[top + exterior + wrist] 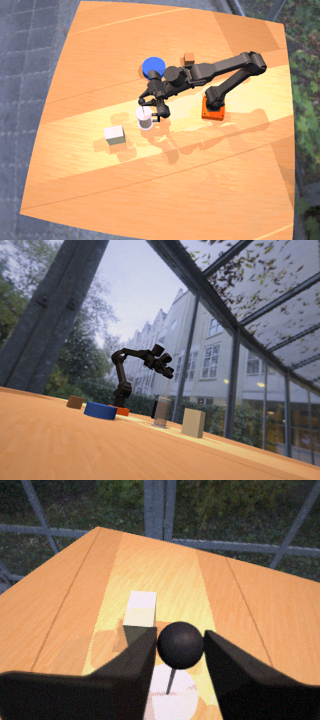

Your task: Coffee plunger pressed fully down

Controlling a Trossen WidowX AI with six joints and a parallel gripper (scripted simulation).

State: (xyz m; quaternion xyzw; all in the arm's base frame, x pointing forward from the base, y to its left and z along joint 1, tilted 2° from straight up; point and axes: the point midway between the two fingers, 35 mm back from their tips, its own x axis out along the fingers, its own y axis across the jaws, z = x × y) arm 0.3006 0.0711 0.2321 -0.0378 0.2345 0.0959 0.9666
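The coffee press is 20 mm behind my gripper tip and 130 mm below it. Also, from my gripper tip: white block: 120 mm ahead, 80 mm to the left, 200 mm below; then blue disc: 50 mm behind, 290 mm to the right, 230 mm below.
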